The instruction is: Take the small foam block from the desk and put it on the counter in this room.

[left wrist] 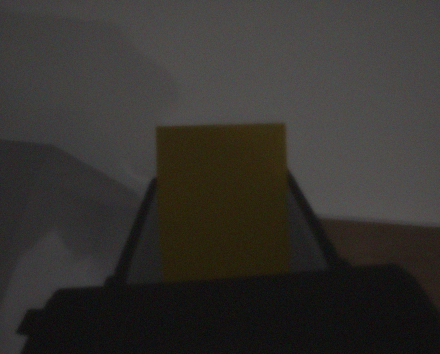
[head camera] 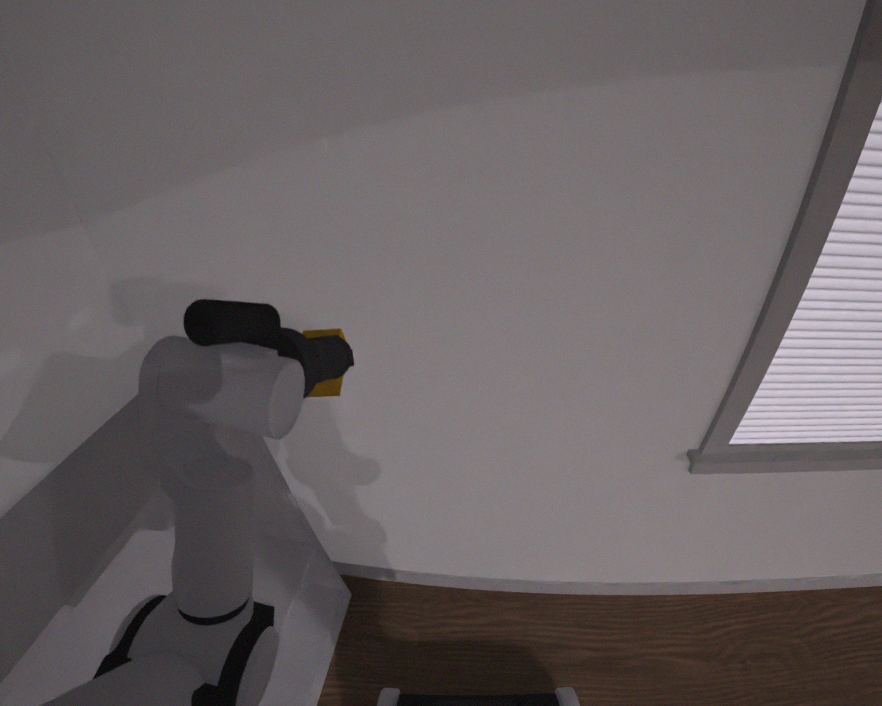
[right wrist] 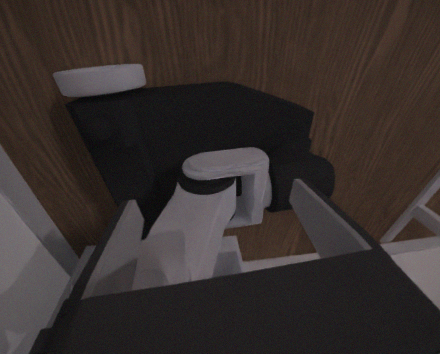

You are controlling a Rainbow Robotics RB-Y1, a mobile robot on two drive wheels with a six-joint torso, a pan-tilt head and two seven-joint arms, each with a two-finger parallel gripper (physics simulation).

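Places are measured from the robot's base along level axes (x back, y right, z up), in millimetres.
Pixels of known places: left gripper, fingertip midpoint: [left wrist: 220, 183]; right gripper, fingertip midpoint: [right wrist: 218, 199].
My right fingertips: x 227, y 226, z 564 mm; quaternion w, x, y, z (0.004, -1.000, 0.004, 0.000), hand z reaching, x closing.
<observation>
For each thing: its middle in the pictures, then the offset to it from my right fingertips. "pt": a spot on its surface instead. Level surfaces: height alone.
- small yellow foam block at the middle of its body: [left wrist: 222, 213] [head camera: 320, 362] dx -525, dy -438, dz +655 mm
- window at a spot on its surface: [head camera: 816, 353] pt dx -627, dy +484, dz +551 mm
- Brown wood floor at its surface level: dz -563 mm
The small yellow foam block [head camera: 326, 387] [left wrist: 223, 210] is held up in front of a wall, at the left of the head view's middle. My left gripper [head camera: 334, 358] [left wrist: 220, 183] is shut on it, with one finger on each side in the left wrist view. Part of the block is hidden by the gripper in the head view. My right gripper [right wrist: 218, 199] is open, its two fingers wide apart with nothing gripped, low beside my own base. A desk or a counter cannot be made out for certain in these views.
A pale piece of furniture [head camera: 325, 588] with slanting panels stands at the lower left, beneath and behind my left arm. A wall [head camera: 514, 294] with a window [head camera: 816, 353] is ahead. Brown wood floor [head camera: 662, 633] [right wrist: 360, 65] shows below. A white frame [right wrist: 407, 220] stands at the right wrist view's right edge.
</observation>
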